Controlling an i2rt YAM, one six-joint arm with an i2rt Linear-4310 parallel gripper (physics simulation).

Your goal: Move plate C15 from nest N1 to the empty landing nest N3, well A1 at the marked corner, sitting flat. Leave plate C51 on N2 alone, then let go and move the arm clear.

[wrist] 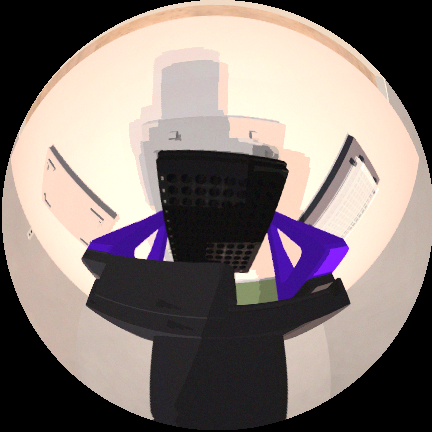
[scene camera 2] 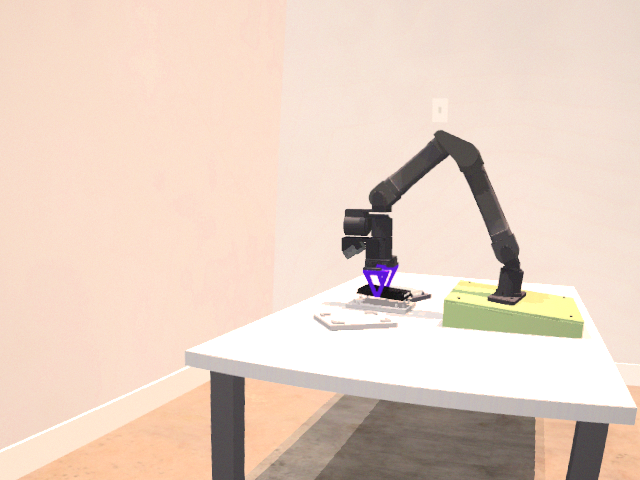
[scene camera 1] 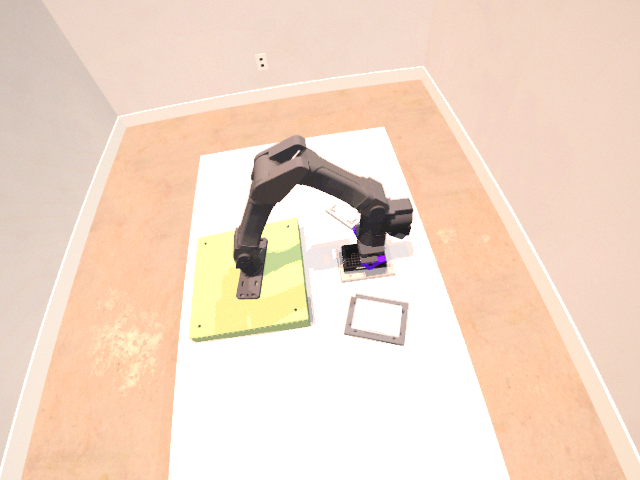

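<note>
My gripper (scene camera 1: 370,262) (scene camera 2: 379,290) (wrist: 217,214) has purple fingers and is shut on the black well plate C15 (scene camera 1: 350,256) (scene camera 2: 396,293) (wrist: 221,189), gripping its long sides. It holds the plate level, just above a white nest (scene camera 1: 381,271) (scene camera 2: 361,305) (wrist: 201,132) in the middle of the table. The white plate C51 (scene camera 1: 338,212) (scene camera 2: 419,295) (wrist: 350,197) lies on its dark nest further back, partly hidden by the arm in scene camera 1. A grey-framed nest (scene camera 1: 351,317) (scene camera 2: 330,321) (wrist: 68,193) lies empty nearer the front.
The arm stands on a green base block (scene camera 1: 216,310) (scene camera 2: 506,317) to the left of the nests. Everything sits on a white table (scene camera 1: 310,413) (scene camera 2: 413,361) in a bare room.
</note>
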